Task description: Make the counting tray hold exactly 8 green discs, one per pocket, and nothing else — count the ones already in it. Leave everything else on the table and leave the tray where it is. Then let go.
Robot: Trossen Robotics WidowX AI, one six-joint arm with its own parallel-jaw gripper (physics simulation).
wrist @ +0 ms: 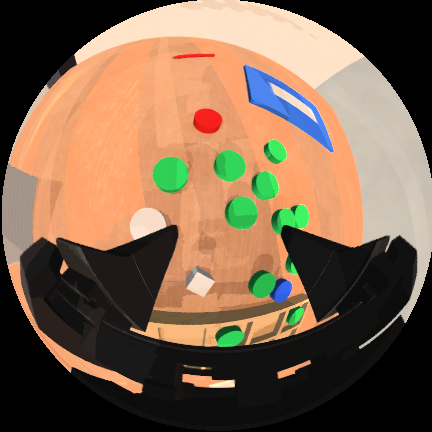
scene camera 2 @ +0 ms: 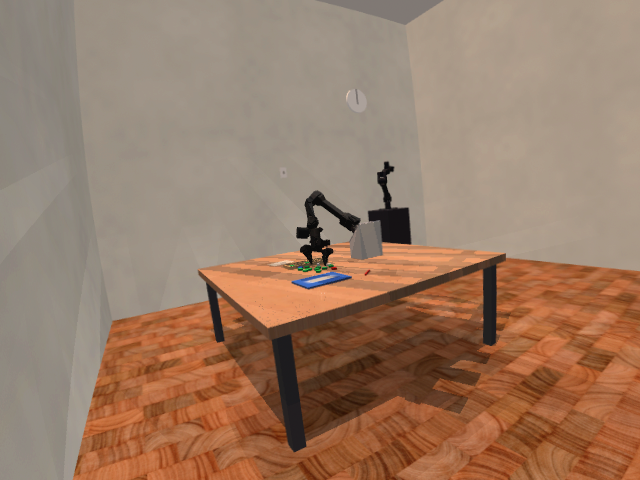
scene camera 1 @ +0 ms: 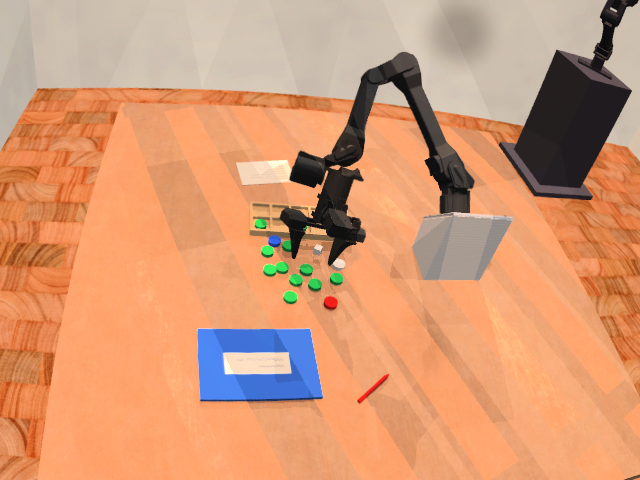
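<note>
The wooden counting tray (scene camera 1: 266, 234) (wrist: 175, 318) is partly hidden by the arm. One green disc (scene camera 1: 260, 223) (wrist: 295, 315) lies in its front left pocket as scene camera 1 shows it. Another green disc (wrist: 230, 336) lies in a front pocket farther right. Other pockets are hidden. Several loose green discs (scene camera 1: 306, 269) (wrist: 241, 213) lie in front of the tray. A blue disc (scene camera 1: 274, 240) (wrist: 282, 290) lies close to a green disc (scene camera 1: 287, 245) (wrist: 262, 284) near the tray's front wall. My gripper (scene camera 1: 312, 260) (scene camera 2: 318, 264) (wrist: 230, 230) is open and empty, low in front of the tray.
A white cube (scene camera 1: 317, 249) (wrist: 200, 281) and white disc (scene camera 1: 338, 264) (wrist: 148, 225) lie near the fingers. A red disc (scene camera 1: 330, 302) (wrist: 207, 121), blue folder (scene camera 1: 211, 382) (scene camera 2: 299, 282), red pen (scene camera 1: 373, 388) and paper (scene camera 1: 250, 173) lie around. The grey arm base (scene camera 1: 460, 253) stands right.
</note>
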